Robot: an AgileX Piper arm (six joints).
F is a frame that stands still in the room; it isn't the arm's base.
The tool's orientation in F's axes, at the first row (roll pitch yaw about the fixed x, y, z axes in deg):
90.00, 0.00, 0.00
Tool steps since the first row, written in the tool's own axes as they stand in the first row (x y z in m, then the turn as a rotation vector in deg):
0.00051, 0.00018, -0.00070, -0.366, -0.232, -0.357
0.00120, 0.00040, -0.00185, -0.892, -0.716, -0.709
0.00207, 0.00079, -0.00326, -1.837, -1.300, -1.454
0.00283, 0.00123, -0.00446, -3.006, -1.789, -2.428
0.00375, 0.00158, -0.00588, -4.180, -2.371, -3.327
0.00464, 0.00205, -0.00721, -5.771, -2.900, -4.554
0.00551, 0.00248, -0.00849, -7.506, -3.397, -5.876
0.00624, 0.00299, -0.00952, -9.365, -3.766, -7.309
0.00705, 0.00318, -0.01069, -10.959, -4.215, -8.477
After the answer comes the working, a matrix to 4 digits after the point.
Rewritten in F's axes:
0.00051, 0.00070, 0.00018, -0.366, 0.357, -0.232
0.00120, 0.00185, 0.00040, -0.892, 0.709, -0.716
0.00207, 0.00326, 0.00079, -1.837, 1.454, -1.300
0.00283, 0.00446, 0.00123, -3.006, 2.428, -1.789
0.00375, 0.00588, 0.00158, -4.180, 3.327, -2.371
0.00464, 0.00721, 0.00205, -5.771, 4.554, -2.900
0.00551, 0.00849, 0.00248, -7.506, 5.876, -3.397
0.00624, 0.00952, 0.00299, -9.365, 7.309, -3.766
0.00705, 0.01069, 0.00318, -10.959, 8.477, -4.215

The tool's axes in the first row as the columns of a matrix, in F's axes (rounded; the answer above uses it unrounded):
1.0000, 0.0000, 0.0000
0.0000, 0.0000, -1.0000
0.0000, 1.0000, 0.0000

